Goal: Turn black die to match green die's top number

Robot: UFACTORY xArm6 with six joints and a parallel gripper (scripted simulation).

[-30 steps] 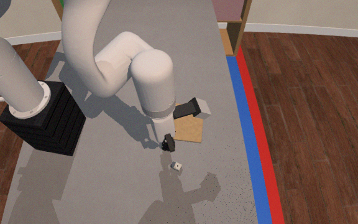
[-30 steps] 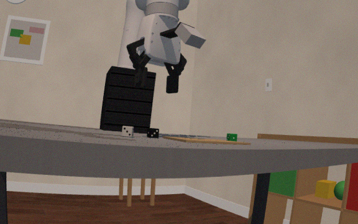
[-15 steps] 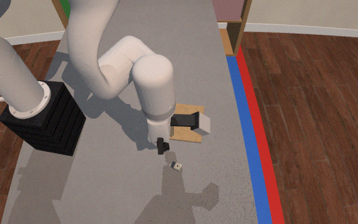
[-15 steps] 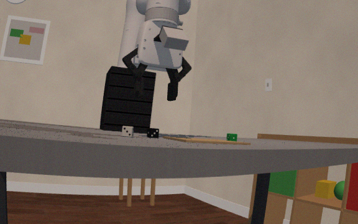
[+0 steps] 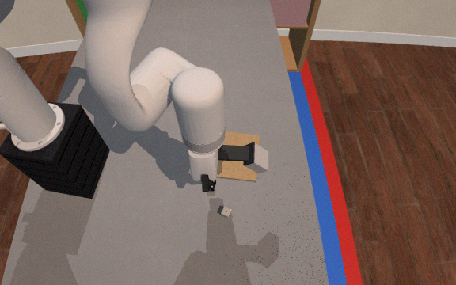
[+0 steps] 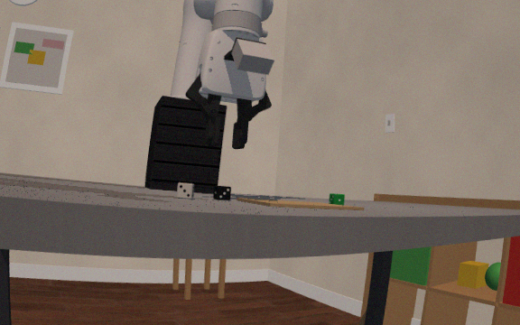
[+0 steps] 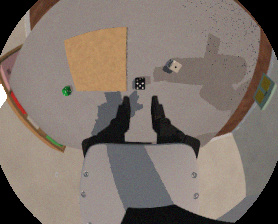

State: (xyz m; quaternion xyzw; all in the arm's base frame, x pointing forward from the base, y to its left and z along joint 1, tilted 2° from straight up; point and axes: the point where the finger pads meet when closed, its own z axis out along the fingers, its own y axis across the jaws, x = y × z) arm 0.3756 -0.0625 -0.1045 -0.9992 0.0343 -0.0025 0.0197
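My hand is 9 cm above the black die. Round my hand: tan mat (6 cm ahead, 9 cm to the left, 9 cm below); green die (1 cm ahead, 21 cm to the left, 9 cm below); white die (4 cm ahead, 7 cm to the right, 9 cm below).
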